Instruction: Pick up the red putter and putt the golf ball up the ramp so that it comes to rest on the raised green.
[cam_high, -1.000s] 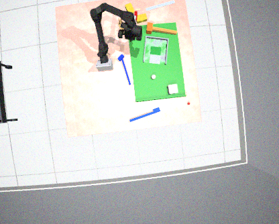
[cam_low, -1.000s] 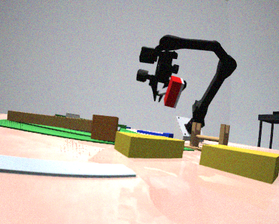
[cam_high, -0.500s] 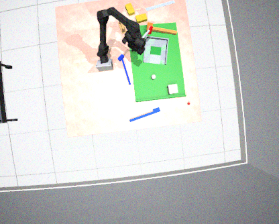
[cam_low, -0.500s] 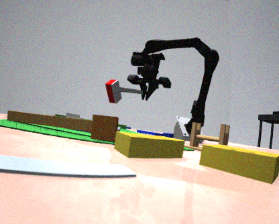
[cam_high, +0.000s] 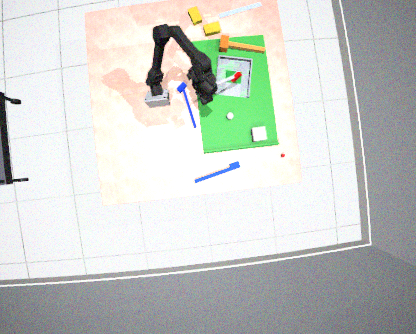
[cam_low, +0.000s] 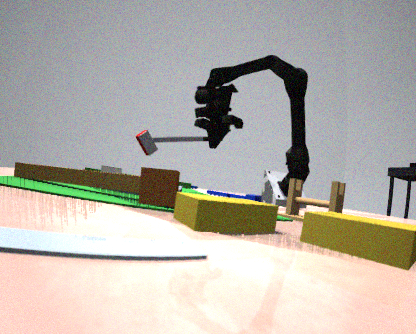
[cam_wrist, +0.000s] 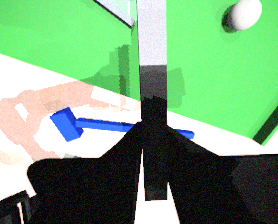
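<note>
Now: the red putter 11 cm ahead of my gripper tip and 4 cm to the left of it. Also, from my gripper tip: white cube (30 cm ahead, 28 cm to the right, 13 cm below); then green mat (22 cm ahead, 2 cm to the left, 15 cm below); then white golf ball (15 cm ahead, 13 cm to the right, 13 cm below).
</note>
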